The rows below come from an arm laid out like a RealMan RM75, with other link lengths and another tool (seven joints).
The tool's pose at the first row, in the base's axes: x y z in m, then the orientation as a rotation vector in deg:
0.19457, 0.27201, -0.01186, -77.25, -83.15, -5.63
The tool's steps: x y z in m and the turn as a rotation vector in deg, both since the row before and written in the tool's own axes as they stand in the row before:
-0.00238, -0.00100, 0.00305, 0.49, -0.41, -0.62
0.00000, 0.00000, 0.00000, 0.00, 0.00, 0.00
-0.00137, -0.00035, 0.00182, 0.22, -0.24, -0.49
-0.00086, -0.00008, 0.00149, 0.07, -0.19, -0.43
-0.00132, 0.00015, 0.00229, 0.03, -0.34, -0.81
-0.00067, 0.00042, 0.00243, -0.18, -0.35, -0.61
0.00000, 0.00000, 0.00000, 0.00, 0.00, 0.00
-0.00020, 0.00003, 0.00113, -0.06, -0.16, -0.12
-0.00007, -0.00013, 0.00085, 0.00, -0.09, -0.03
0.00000, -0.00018, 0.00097, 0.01, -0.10, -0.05
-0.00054, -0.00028, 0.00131, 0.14, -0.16, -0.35
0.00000, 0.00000, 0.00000, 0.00, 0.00, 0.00
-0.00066, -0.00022, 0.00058, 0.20, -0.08, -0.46
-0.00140, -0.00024, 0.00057, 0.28, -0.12, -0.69
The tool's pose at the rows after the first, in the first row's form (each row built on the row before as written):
0.19134, 0.27216, -0.01421, -76.50, -83.86, -5.40
0.19134, 0.27216, -0.01421, -76.50, -83.86, -5.40
0.18961, 0.27235, -0.01572, -76.02, -84.37, -5.40
0.18841, 0.27275, -0.01689, -75.69, -84.81, -5.50
0.18678, 0.27346, -0.01885, -75.15, -85.64, -5.78
0.18540, 0.27478, -0.02055, -74.92, -86.37, -6.09
0.18540, 0.27478, -0.02055, -74.92, -86.37, -6.09
0.18466, 0.27540, -0.02118, -74.92, -86.59, -6.11
0.18401, 0.27586, -0.02151, -74.92, -86.69, -6.07
0.18326, 0.27642, -0.02182, -74.90, -86.81, -6.03
0.18212, 0.27681, -0.02261, -74.56, -87.16, -6.04
0.18212, 0.27681, -0.02261, -74.56, -87.16, -6.04
0.18147, 0.27667, -0.02322, -74.08, -87.51, -6.13
0.18068, 0.27603, -0.02437, -73.37, -88.03, -6.28

